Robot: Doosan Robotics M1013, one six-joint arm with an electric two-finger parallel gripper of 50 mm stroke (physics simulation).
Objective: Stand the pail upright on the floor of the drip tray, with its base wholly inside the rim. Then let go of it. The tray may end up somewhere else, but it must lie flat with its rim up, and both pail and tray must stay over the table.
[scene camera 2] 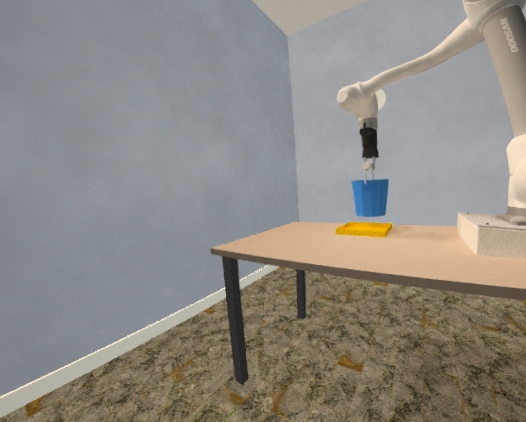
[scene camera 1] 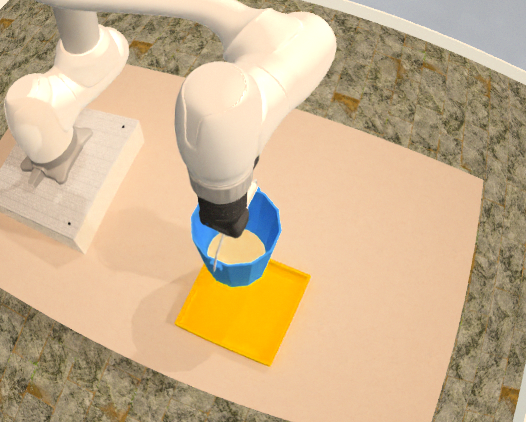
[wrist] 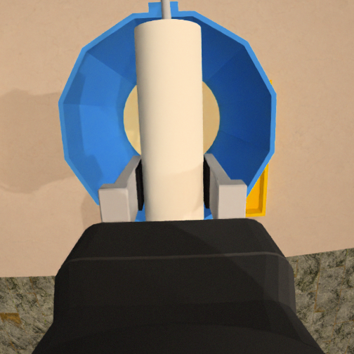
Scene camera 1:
gripper: 231, 223
yellow drip tray: 251, 321
